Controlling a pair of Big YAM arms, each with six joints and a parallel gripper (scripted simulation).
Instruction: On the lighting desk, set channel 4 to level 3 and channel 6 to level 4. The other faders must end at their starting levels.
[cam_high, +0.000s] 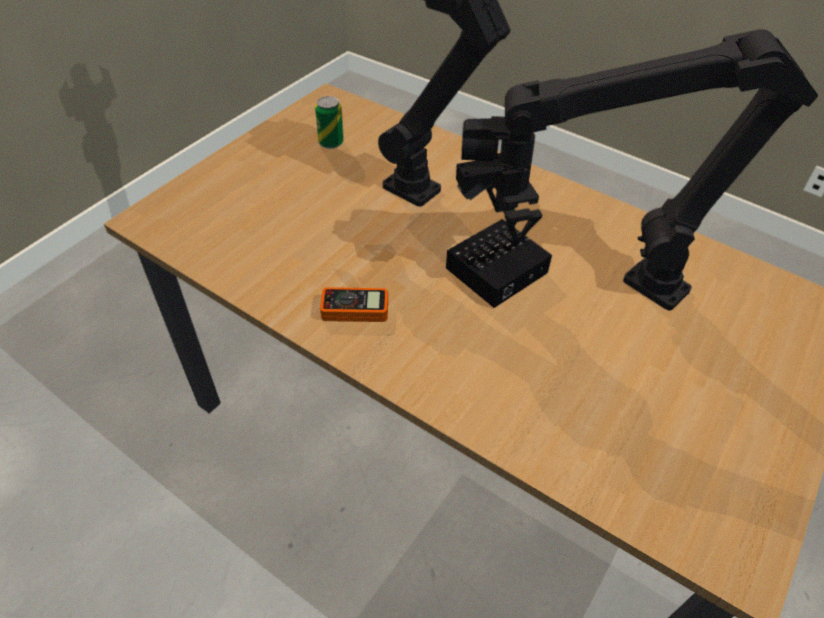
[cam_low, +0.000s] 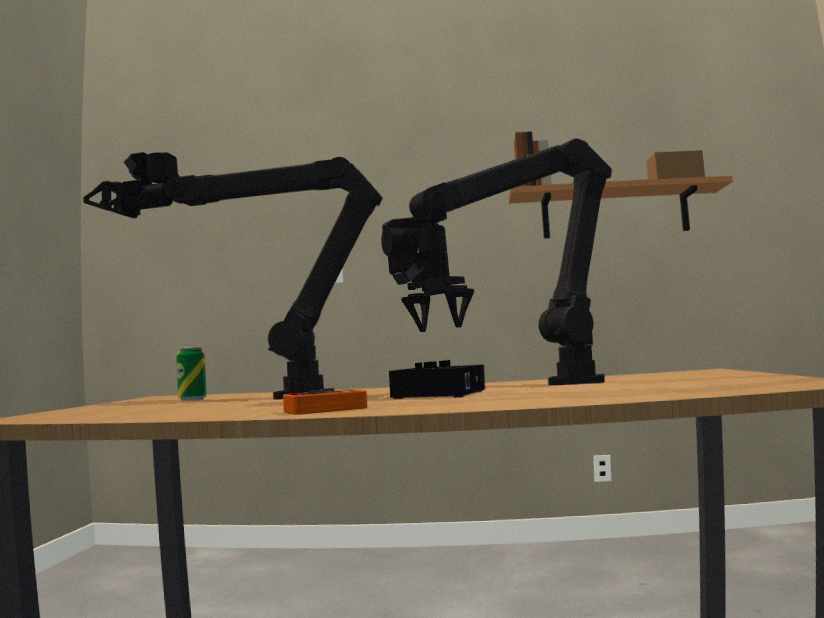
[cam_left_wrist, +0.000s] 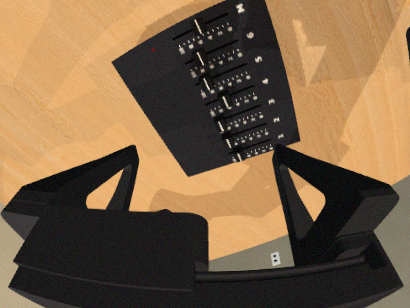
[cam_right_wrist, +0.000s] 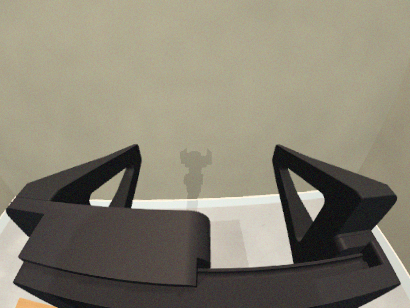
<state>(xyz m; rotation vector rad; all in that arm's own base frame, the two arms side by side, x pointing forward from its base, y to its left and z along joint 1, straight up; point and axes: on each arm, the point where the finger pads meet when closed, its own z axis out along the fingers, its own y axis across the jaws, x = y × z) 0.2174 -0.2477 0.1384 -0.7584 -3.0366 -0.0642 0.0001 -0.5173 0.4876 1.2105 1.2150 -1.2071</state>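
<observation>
The channel 4 fader cap lies 20 mm to the right of my left hand and 70 mm below it. The rest, counted from my left hand: M fader cap (60 mm ahead, 40 mm to the right, 70 mm below); then channel 5 fader cap (20 mm ahead, 20 mm to the right, 70 mm below); then channel 6 fader cap (40 mm ahead, 30 mm to the right, 70 mm below).
</observation>
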